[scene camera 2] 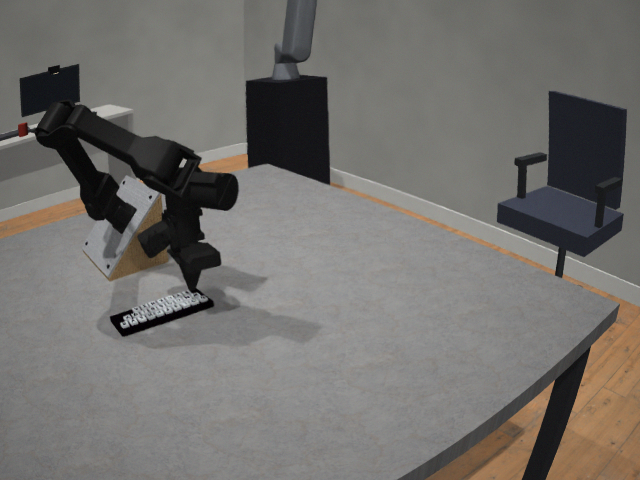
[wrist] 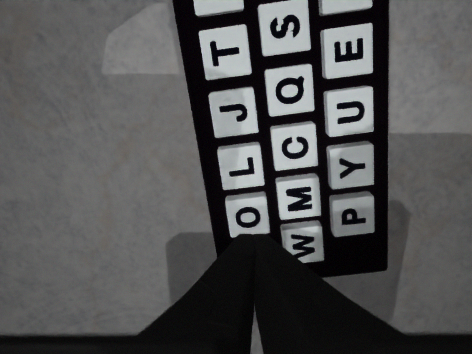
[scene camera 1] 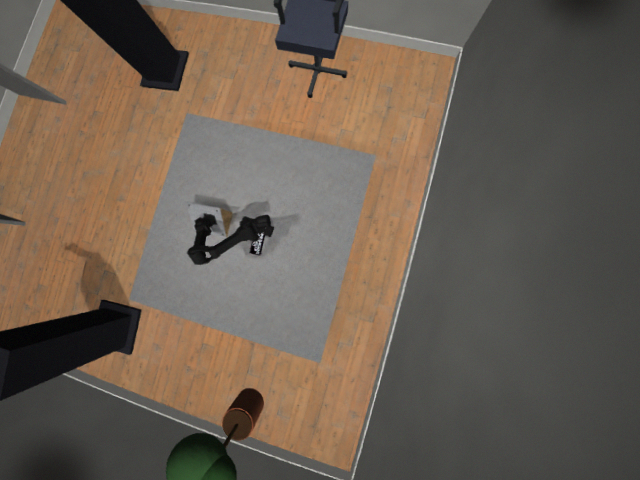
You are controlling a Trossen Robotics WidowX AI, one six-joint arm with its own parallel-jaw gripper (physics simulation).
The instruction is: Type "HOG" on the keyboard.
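Places are measured from the arm's base along level axes (x ahead, y left, z up), in millimetres.
Where they show: gripper, fingertip midpoint: point(scene camera 2: 192, 289) point(wrist: 252, 247) point(scene camera 1: 262, 228); arm's base at its link origin: point(scene camera 2: 124, 218) point(scene camera 1: 210, 218).
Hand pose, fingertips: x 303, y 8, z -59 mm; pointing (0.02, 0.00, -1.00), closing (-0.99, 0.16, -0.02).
Things, the pixels of their top centre, and the offset from my fingertips. Level surfaces: height alone.
- O key at its top centre: point(wrist: 247, 217) dx +1, dy +0, dz -21 mm
- W key at its top centre: point(wrist: 303, 246) dx -18, dy +15, dz -21 mm
- L key at its top centre: point(wrist: 241, 168) dx +0, dy -19, dz -21 mm
- J key at its top centre: point(wrist: 233, 113) dx +0, dy -38, dz -21 mm
- grey table at its surface level: dz -39 mm
A black keyboard point(scene camera 1: 253, 252) point(scene camera 2: 123, 330) point(wrist: 355, 255) with white letter keys lies on the grey table top. My black gripper point(scene camera 2: 192, 289) point(wrist: 252, 247) is shut with nothing between its fingers. Its tips are at the lower edge of the O key point(wrist: 247, 215) in the wrist view, at one end of the keyboard; whether they touch the key is hard to tell. The W key point(wrist: 302, 244) is partly covered by a finger. The L key point(wrist: 242, 166) and the J key point(wrist: 233, 112) lie further up the same row. The H and G keys do not show in the wrist view.
The arm's base is on a slanted white plate point(scene camera 1: 214, 210) point(scene camera 2: 129, 198) with a wooden wedge point(scene camera 1: 226, 221) point(scene camera 2: 135, 260) under it. The grey table point(scene camera 1: 310, 289) point(scene camera 2: 361, 361) carries all this. A dark chair point(scene camera 1: 312, 28) point(scene camera 2: 558, 217) stands beyond the table.
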